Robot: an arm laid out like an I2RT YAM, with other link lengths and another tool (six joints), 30 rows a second.
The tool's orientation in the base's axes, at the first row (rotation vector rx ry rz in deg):
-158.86, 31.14, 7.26
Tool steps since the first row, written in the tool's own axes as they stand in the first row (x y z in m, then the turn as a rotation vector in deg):
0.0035, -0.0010, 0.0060, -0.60, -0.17, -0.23
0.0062, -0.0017, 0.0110, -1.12, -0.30, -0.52
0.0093, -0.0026, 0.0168, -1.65, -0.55, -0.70
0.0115, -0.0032, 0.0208, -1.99, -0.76, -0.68
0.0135, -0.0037, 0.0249, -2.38, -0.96, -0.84
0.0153, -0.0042, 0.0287, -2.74, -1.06, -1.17
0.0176, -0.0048, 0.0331, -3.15, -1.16, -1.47
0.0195, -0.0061, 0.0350, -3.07, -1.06, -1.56
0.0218, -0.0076, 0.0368, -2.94, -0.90, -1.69
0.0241, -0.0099, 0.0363, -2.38, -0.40, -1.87
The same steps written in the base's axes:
0.0035, 0.0016, -0.0059, -0.48, 0.29, 0.35
0.0061, 0.0028, -0.0108, -0.91, 0.49, 0.74
0.0091, 0.0044, -0.0165, -1.30, 0.84, 1.06
0.0113, 0.0054, -0.0205, -1.53, 1.16, 1.15
0.0132, 0.0064, -0.0245, -1.81, 1.42, 1.41
0.0150, 0.0074, -0.0282, -2.10, 1.53, 1.81
0.0172, 0.0086, -0.0325, -2.43, 1.67, 2.18
0.0194, 0.0096, -0.0342, -2.39, 1.52, 2.23
0.0221, 0.0107, -0.0359, -2.33, 1.29, 2.28
0.0251, 0.0118, -0.0351, -2.00, 0.60, 2.23

